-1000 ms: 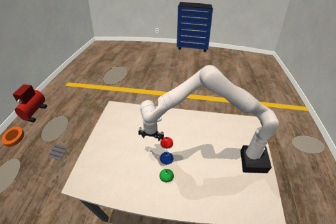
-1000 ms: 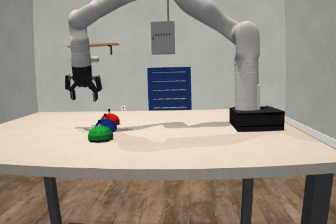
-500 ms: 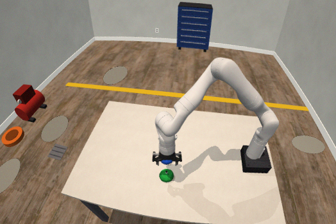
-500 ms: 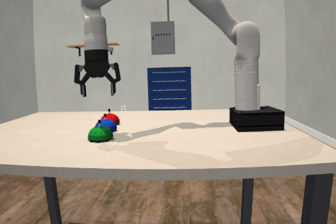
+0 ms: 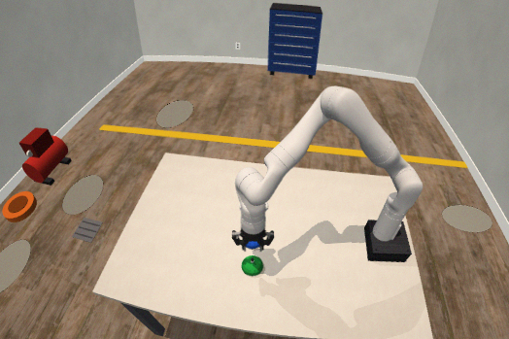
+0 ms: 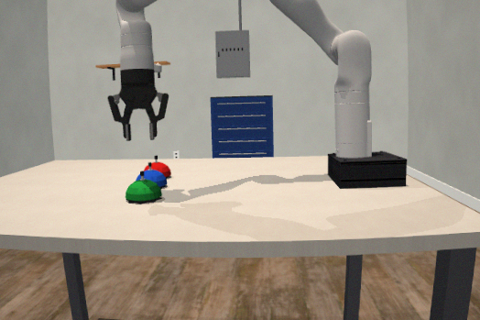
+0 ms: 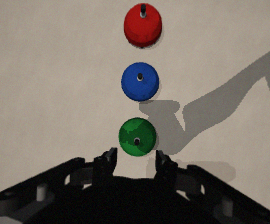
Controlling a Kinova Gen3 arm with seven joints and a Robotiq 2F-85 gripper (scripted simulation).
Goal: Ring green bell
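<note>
My gripper is now 11 cm above the green bell. From my hand the other things lie so: red bell (7 cm ahead, 23 cm to the right, 11 cm below); blue bell (4 cm ahead, 11 cm to the right, 11 cm below).
</note>
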